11 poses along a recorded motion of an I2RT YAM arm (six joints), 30 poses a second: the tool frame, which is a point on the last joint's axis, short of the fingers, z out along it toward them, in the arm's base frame.
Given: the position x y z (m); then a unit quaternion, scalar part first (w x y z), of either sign.
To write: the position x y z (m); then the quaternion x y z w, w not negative. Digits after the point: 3 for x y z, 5 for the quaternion.
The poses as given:
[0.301 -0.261 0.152 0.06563 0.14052 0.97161 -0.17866]
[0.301 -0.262 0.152 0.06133 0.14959 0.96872 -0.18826]
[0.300 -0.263 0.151 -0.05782 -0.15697 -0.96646 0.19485]
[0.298 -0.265 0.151 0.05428 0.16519 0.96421 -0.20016]
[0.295 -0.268 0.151 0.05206 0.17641 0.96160 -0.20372]
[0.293 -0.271 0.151 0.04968 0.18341 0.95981 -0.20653]
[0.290 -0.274 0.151 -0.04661 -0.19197 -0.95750 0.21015]
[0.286 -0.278 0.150 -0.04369 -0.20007 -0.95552 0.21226]
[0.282 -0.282 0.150 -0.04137 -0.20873 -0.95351 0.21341]
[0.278 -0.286 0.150 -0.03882 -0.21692 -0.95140 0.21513]
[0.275 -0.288 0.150 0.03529 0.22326 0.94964 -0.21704]
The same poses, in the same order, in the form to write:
[0.301 -0.261 0.152 0.14052 0.97161 -0.17866 0.06563]
[0.301 -0.262 0.152 0.14959 0.96872 -0.18826 0.06133]
[0.300 -0.263 0.151 0.15697 0.96646 -0.19485 0.05782]
[0.298 -0.265 0.151 0.16519 0.96421 -0.20016 0.05428]
[0.295 -0.268 0.151 0.17641 0.96160 -0.20372 0.05206]
[0.293 -0.271 0.151 0.18341 0.95981 -0.20653 0.04968]
[0.290 -0.274 0.151 0.19197 0.95750 -0.21015 0.04661]
[0.286 -0.278 0.150 0.20007 0.95552 -0.21226 0.04369]
[0.282 -0.282 0.150 0.20873 0.95351 -0.21341 0.04137]
[0.278 -0.286 0.150 0.21692 0.95140 -0.21513 0.03882]
[0.275 -0.288 0.150 0.22326 0.94964 -0.21704 0.03529]

